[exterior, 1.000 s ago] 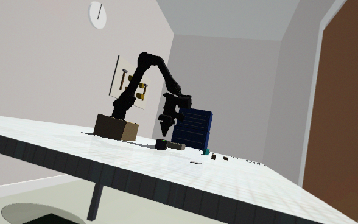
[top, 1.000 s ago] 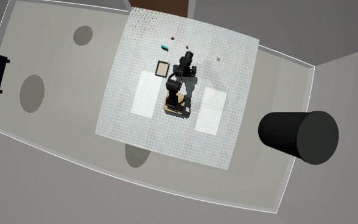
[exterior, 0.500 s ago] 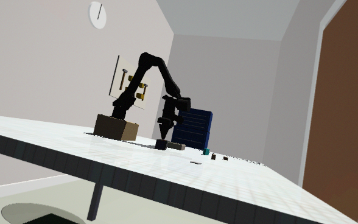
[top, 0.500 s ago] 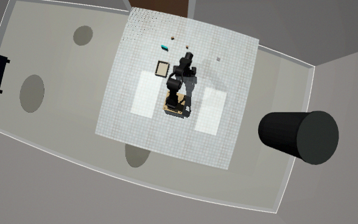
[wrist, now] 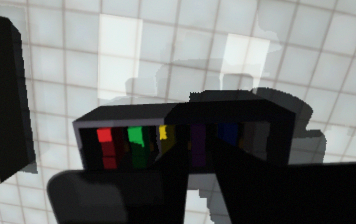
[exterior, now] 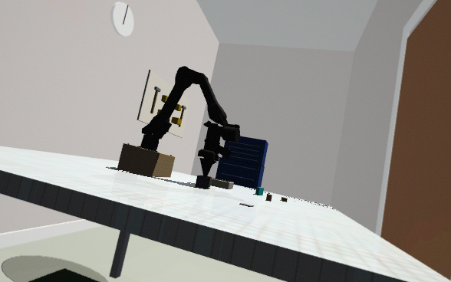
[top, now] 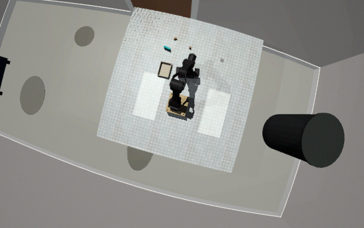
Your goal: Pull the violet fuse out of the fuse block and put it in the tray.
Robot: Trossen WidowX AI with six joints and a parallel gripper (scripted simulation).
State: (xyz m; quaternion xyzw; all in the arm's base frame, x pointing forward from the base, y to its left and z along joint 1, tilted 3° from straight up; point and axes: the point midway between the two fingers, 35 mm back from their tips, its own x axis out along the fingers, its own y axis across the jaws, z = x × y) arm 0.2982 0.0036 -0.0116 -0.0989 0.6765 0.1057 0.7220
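Right now the blue fuse is 20 mm to the right of my gripper tip and 10 mm below it. From my gripper tip the other things lie so: yellow fuse (10 mm behind, 20 mm to the left, 10 mm below); green fuse (10 mm behind, 40 mm to the left, 10 mm below); violet fuse (10 mm below).
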